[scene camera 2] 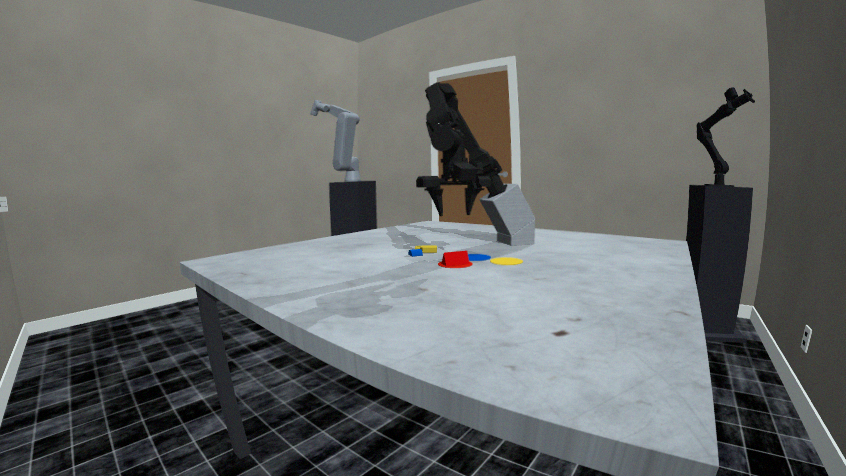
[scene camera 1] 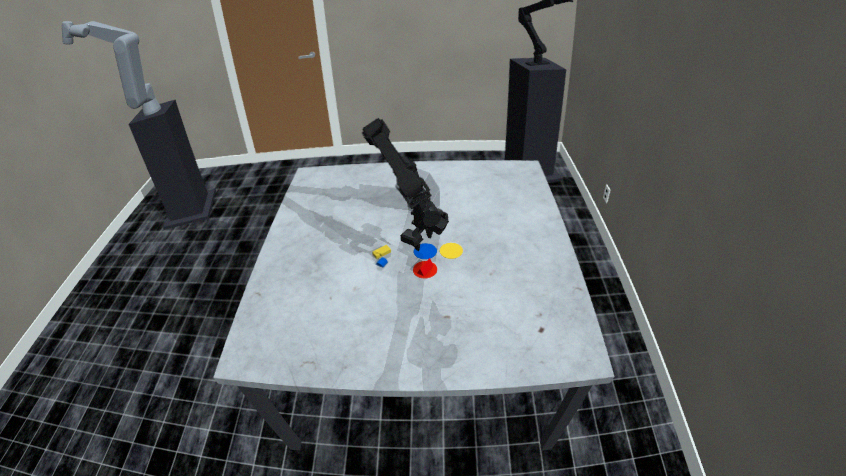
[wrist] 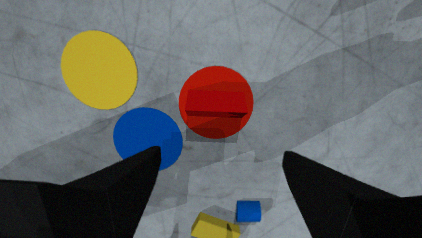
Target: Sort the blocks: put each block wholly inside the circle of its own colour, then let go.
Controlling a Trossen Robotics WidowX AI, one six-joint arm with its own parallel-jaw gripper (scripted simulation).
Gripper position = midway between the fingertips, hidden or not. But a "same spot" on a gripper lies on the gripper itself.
my gripper: scene camera 2; scene camera 1; wrist 222, 155
same spot on my gripper: [scene camera 1: 412, 237] = [scene camera 2: 423, 176]
